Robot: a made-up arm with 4 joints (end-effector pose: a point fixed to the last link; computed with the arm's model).
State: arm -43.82 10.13 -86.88 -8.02
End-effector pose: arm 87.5 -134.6 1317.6 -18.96 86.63 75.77
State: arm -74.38 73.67 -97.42 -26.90
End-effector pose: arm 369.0 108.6 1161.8 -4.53 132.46 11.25
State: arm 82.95 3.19 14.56 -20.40
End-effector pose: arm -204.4 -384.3 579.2 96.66 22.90 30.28
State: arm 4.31 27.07 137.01 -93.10
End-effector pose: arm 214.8 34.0 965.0 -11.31 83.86 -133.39
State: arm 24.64 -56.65 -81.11 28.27
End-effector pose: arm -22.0 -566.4 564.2 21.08 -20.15 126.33
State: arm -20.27 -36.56 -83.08 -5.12
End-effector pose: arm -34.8 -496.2 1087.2 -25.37 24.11 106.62
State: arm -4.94 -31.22 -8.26 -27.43
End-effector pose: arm -284.1 -426.2 862.6 8.31 0.35 34.81
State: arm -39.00 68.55 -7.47 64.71
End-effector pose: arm 204.3 211.0 1198.7 43.00 38.16 -34.45
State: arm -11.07 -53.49 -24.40 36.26
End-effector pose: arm -231.6 -520.3 777.4 50.95 -8.64 89.83
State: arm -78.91 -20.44 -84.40 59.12
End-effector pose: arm -28.6 111.1 1335.3 14.45 108.03 43.68
